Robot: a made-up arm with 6 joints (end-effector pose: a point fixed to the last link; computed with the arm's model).
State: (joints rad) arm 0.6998 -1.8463 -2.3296 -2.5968 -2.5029 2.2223
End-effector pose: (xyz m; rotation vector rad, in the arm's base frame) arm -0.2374 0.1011 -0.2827 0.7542 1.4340 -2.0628
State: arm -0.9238 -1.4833 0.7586 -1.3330 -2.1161 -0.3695
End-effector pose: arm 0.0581 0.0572 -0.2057 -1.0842 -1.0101 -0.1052
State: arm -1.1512 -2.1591 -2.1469 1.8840 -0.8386 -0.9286
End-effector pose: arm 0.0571 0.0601 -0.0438 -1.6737 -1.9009 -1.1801
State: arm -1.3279 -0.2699 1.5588 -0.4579 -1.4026 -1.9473
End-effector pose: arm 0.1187 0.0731 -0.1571 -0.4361 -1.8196 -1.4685
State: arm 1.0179 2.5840 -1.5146 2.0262 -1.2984 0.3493
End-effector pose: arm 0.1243 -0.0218 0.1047 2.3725 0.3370 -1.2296
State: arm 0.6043 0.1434 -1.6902 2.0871 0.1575 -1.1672
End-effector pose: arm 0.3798 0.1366 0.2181 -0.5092 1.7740 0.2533
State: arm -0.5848 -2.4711 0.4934 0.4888 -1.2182 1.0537
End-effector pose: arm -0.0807 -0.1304 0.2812 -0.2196 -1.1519 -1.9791
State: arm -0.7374 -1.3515 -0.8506 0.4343 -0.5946 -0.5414
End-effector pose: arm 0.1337 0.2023 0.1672 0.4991 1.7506 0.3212
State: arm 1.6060 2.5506 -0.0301 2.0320 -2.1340 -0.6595
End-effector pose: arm 0.0402 0.0831 0.2327 2.1003 1.4227 -0.1126
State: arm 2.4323 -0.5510 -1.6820 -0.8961 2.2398 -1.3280
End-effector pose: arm -0.2150 -0.0341 0.1839 1.1900 0.1831 -0.2168
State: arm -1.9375 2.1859 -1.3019 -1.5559 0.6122 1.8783
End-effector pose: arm 0.0587 0.1962 0.4508 1.7958 1.1064 2.0266
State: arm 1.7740 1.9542 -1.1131 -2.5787 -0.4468 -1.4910
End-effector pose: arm -0.0368 0.1208 -0.1793 2.4439 0.0820 0.1551
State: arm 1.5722 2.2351 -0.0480 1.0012 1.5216 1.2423
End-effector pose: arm -0.3837 0.2656 0.0205 -0.0309 0.0548 2.4766
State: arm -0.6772 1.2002 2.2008 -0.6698 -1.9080 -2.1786
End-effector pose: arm -0.0341 -0.1356 0.0974 1.2298 1.7022 -0.1290
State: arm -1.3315 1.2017 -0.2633 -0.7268 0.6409 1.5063
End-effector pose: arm -0.0919 0.1990 0.3475 -0.3582 -2.4651 -0.1037
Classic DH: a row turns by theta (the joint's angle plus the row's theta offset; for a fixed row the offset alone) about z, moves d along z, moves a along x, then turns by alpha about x. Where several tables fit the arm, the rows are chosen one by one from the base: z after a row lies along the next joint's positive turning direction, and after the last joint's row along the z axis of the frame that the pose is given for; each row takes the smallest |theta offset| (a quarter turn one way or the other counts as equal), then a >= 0, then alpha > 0; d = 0 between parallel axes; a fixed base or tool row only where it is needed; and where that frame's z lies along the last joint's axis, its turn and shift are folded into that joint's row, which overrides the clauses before.
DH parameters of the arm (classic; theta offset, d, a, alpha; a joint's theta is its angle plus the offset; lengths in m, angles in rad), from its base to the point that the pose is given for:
base (fixed): -1.5708 0.0837 0 1.5708
joint 1: -1.5708 -0.0979 0.0277 -1.5708
joint 2: 0 -0.0251 0.0831 1.5708
joint 3: 0 -0.1288 0.059 1.5708
joint 4: 0 -0.0035 -0.1446 1.5708
joint 5: 1.5708 -0.1105 0.322 -1.5708
joint 6: 1.2532 0 -0.0679 0
tool (fixed): -2.824 -0.0362 0 0

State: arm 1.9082 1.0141 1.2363 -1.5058 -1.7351 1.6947
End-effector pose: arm 0.3213 0.2935 0.1614 1.5050 1.0083 0.7483
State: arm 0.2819 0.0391 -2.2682 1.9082 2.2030 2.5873
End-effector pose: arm 0.7260 0.1414 -0.1573 2.8983 -0.7994 -0.8942
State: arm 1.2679 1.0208 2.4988 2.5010 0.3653 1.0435
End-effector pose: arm 0.3684 0.0595 0.5079 -0.4873 -1.1198 -1.2385
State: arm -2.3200 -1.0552 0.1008 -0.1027 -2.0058 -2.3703
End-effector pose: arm -0.1326 0.1932 0.0561 0.6638 -0.0330 -1.5355
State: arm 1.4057 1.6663 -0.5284 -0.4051 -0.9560 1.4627
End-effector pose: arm 0.3026 0.1716 -0.2140 -2.4113 -0.9877 1.5274
